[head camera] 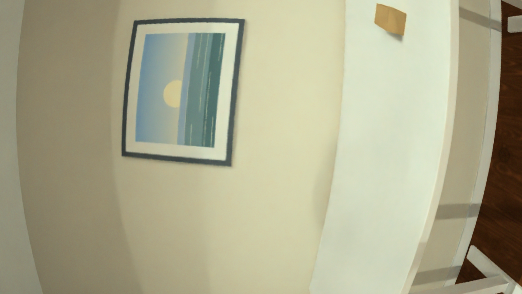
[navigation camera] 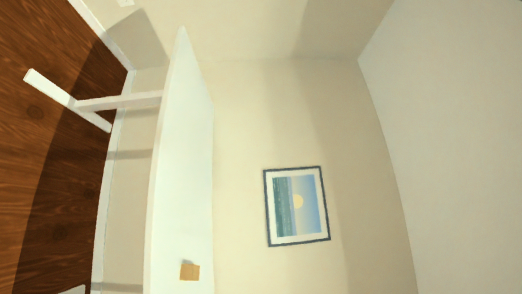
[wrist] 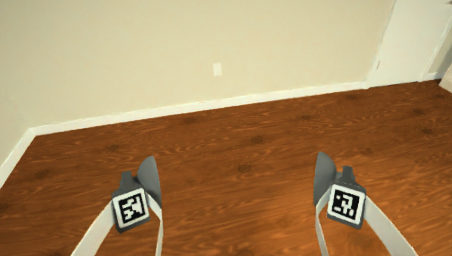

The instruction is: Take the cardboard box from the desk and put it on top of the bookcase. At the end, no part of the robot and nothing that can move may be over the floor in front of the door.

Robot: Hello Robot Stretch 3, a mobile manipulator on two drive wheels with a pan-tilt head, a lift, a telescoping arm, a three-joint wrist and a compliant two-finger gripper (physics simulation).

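Frame: origin at the robot's base, x back, y left, z down, level; millimetres.
Seen in the pictures: gripper, between the fingertips: (wrist: 235, 172).
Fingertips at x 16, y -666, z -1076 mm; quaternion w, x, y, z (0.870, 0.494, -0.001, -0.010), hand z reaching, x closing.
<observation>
Offsets run from my fingertips to a thing's top centre. Level surfaces: height alone.
The cardboard box {dx -861, dy +666, dz +75 mm} (head camera: 390, 20) (navigation camera: 189, 272) is a small tan block resting on the white desk {dz +125 mm} (head camera: 390, 150) (navigation camera: 182, 165). In the head camera view it is at the top right, and in the navigation camera view at the bottom. My gripper (wrist: 235, 172) is open in the wrist view, with its two fingertips wide apart and bare wood floor showing between them. It is away from the box, which does not show in the wrist view. The bookcase does not show in these views. A white door (wrist: 410, 42) stands at the upper right of the wrist view.
A framed seascape picture (head camera: 182, 92) (navigation camera: 297, 206) hangs on the wall above the desk. White desk legs (head camera: 487, 272) (navigation camera: 117, 101) stand on the wood floor {dz +1075 mm} (head camera: 505, 125) (navigation camera: 45, 165) (wrist: 250, 145). A wall plate {dx -139, dy -1681, dz +618 mm} (wrist: 217, 69) is above the baseboard. A pale object (wrist: 446, 80) shows partly at the right edge.
</observation>
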